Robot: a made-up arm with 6 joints.
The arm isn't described. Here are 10 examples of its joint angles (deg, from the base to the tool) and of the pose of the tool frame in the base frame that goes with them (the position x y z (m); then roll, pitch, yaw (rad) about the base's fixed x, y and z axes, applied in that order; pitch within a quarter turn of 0, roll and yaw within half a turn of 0).
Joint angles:
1: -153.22 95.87 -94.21 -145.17 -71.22 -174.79
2: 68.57 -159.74 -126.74 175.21 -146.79 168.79
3: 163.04 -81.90 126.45 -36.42 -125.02 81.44
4: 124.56 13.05 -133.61 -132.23 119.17 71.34
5: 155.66 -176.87 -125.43 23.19 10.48 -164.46
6: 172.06 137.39 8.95 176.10 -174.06 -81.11
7: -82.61 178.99 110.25 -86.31 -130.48 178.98
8: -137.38 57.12 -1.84 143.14 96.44 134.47
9: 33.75 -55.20 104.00 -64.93 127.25 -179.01
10: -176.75 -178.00 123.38 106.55 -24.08 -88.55
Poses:
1: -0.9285 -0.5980 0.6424 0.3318 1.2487 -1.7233
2: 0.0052 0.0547 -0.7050 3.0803 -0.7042 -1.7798
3: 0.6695 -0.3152 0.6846 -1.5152 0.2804 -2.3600
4: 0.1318 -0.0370 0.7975 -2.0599 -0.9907 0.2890
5: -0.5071 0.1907 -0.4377 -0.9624 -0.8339 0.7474
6: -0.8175 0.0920 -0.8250 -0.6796 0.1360 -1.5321
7: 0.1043 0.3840 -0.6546 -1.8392 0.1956 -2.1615
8: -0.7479 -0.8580 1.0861 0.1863 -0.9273 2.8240
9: -0.3066 -0.3255 0.9461 2.3387 -0.3502 -0.0437
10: 0.5656 0.0761 -0.3746 0.0071 -0.8977 -2.5701
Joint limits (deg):
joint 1: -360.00..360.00
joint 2: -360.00..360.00
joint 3: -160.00..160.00
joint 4: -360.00..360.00
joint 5: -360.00..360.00
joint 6: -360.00..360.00
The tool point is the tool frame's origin. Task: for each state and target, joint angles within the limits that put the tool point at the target. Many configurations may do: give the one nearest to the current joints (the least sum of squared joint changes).
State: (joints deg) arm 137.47 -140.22 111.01 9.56 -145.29 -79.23
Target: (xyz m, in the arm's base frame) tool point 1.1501 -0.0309 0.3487
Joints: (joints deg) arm 178.20 -101.86 89.32 12.17 -128.31 -79.23
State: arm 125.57 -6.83 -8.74 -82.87 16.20 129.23
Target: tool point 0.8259 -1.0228 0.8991
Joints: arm 127.53 -41.93 -47.10 -85.99 18.74 129.23
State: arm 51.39 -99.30 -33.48 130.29 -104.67 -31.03
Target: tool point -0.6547 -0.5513 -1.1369
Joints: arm 35.30 -142.41 -21.61 138.75 -57.03 -31.03
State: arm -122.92 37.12 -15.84 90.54 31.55 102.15
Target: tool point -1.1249 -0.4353 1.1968
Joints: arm -164.72 58.82 -22.60 91.65 35.99 102.15
